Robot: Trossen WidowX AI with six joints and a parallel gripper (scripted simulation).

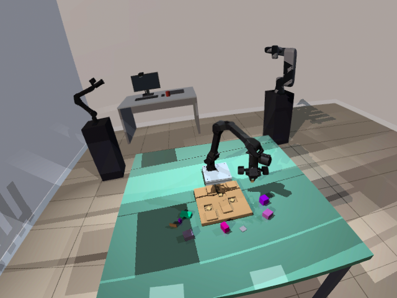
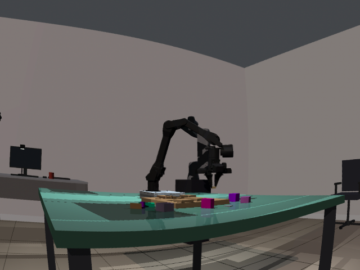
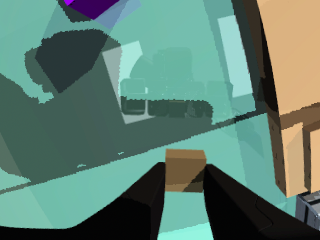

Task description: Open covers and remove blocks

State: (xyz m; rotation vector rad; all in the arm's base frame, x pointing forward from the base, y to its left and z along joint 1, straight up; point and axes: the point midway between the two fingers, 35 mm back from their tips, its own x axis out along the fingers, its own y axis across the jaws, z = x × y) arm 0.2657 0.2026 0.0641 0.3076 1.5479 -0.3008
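The tan puzzle board lies 5 cm ahead of my gripper tip, 22 cm to the right of it and 5 cm below it. The rest, counted from my gripper tip: grey tile: 27 cm ahead, 17 cm to the right, 7 cm below; magenta block: 25 cm ahead, 27 cm to the right, 5 cm below; green block: 8 cm ahead, 45 cm to the right, 6 cm below.
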